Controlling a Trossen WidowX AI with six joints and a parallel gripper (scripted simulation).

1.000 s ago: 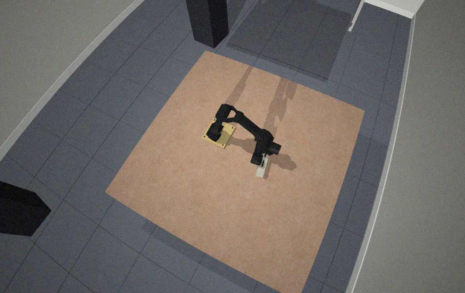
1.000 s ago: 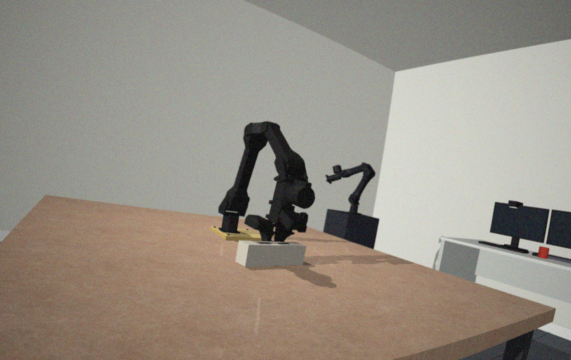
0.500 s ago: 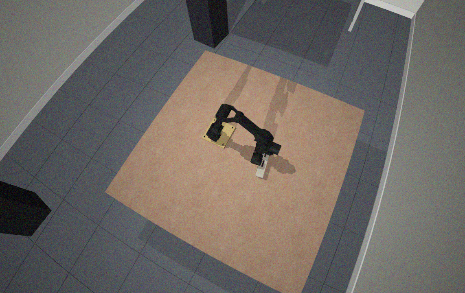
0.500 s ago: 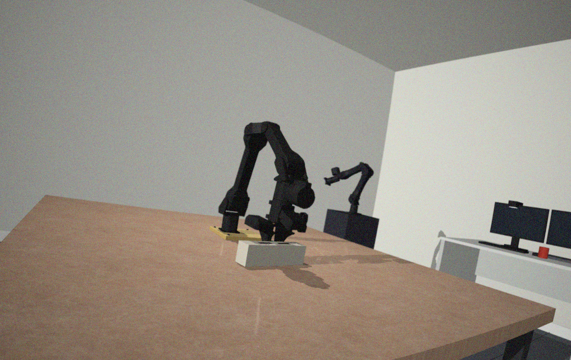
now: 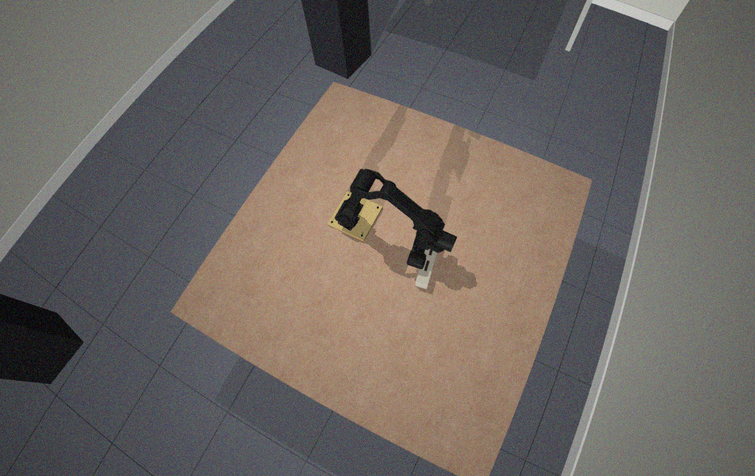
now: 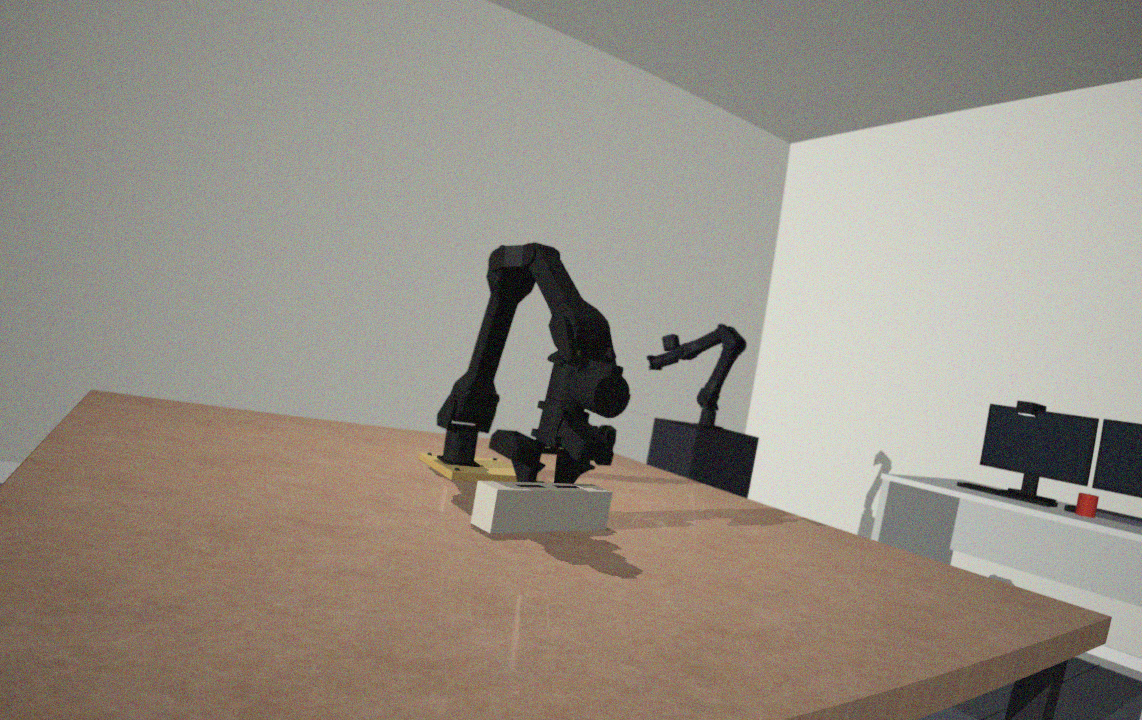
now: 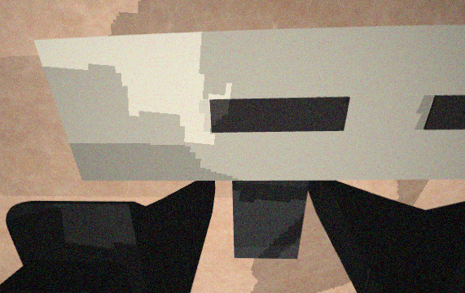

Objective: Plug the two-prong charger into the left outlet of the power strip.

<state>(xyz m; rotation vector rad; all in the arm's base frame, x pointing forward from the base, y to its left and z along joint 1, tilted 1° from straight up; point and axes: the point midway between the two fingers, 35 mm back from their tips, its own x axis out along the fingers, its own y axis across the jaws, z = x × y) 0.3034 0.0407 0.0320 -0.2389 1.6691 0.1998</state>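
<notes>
Now: gripper tip 2 cm short of the charger and 1 cm below it.
</notes>
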